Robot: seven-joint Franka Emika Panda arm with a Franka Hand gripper.
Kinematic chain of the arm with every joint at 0, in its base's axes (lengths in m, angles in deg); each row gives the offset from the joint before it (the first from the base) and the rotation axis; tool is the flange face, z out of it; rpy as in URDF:
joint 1: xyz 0 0 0.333 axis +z
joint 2: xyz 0 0 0 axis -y
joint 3: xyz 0 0 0.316 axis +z
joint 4: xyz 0.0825 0 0 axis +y
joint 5: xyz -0.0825 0 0.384 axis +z
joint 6: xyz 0 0 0 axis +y
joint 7: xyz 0.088 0 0 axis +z
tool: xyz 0 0 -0.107 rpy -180 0 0
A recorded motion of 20 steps. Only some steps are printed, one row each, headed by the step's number.
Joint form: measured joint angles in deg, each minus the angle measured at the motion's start. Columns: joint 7, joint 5, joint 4, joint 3, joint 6, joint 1, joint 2.
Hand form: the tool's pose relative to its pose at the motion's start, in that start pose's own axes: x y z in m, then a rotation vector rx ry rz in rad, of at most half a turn. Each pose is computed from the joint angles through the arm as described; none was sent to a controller.
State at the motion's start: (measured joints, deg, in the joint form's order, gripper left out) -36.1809 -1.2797 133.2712 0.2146 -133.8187 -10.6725 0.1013
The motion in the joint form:
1: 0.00 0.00 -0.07 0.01 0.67 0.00 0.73
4: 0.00 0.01 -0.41 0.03 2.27 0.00 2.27
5: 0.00 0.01 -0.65 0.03 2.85 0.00 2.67
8: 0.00 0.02 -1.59 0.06 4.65 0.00 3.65
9: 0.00 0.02 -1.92 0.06 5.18 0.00 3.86
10: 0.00 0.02 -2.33 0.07 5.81 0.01 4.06
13: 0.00 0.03 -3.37 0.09 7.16 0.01 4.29
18: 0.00 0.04 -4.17 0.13 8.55 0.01 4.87
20: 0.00 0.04 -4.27 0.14 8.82 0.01 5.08
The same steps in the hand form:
1: -0.0007 0.0006 -0.0060 0.0011 0.0020 0.0001
4: -0.0019 0.0016 -0.0196 0.0036 0.0062 0.0004
5: -0.0019 0.0017 -0.0241 0.0041 0.0072 0.0005
8: -0.0012 0.0012 -0.0371 0.0050 0.0091 0.0007
9: -0.0008 0.0010 -0.0407 0.0049 0.0093 0.0009
10: -0.0003 0.0006 -0.0446 0.0046 0.0092 0.0007
13: 0.0015 -0.0007 -0.0527 0.0036 0.0081 0.0009
18: 0.0018 -0.0011 -0.0620 0.0033 0.0082 0.0007
20: 0.0016 -0.0010 -0.0642 0.0036 0.0088 0.0006

